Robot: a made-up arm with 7 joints.
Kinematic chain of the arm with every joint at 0, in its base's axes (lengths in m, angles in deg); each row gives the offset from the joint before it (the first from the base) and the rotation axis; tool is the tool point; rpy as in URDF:
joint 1: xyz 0 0 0.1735 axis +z
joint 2: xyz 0 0 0 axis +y
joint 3: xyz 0 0 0.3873 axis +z
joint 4: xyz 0.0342 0 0 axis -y
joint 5: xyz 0.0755 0 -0.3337 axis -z
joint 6: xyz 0 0 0 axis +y
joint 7: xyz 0.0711 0 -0.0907 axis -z
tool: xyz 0 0 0 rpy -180 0 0
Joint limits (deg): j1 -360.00..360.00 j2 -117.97..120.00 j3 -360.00..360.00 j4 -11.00..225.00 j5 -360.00..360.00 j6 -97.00..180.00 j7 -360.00..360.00
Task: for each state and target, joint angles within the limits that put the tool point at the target. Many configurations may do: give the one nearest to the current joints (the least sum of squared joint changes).
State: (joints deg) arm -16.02 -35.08 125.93 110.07 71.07 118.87 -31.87
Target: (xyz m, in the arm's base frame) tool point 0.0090 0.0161 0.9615
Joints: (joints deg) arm -17.38 12.51 137.00 155.13 86.88 99.15 -31.87
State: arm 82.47 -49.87 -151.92 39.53 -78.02 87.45 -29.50
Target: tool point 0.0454 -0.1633 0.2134
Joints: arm 97.01 -0.06 -137.37 14.30 -58.39 113.53 -29.50
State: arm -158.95 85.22 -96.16 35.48 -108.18 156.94 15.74
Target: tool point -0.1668 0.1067 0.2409
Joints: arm -161.07 94.89 -82.69 2.59 -102.74 158.70 15.74
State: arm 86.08 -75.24 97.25 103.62 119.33 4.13 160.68
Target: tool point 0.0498 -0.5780 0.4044
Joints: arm 140.89 -78.62 80.73 93.77 121.93 -14.48 160.68
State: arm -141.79 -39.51 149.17 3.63 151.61 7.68 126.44
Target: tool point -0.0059 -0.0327 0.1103
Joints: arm -149.09 -43.31 155.36 -6.24 156.17 24.04 126.44
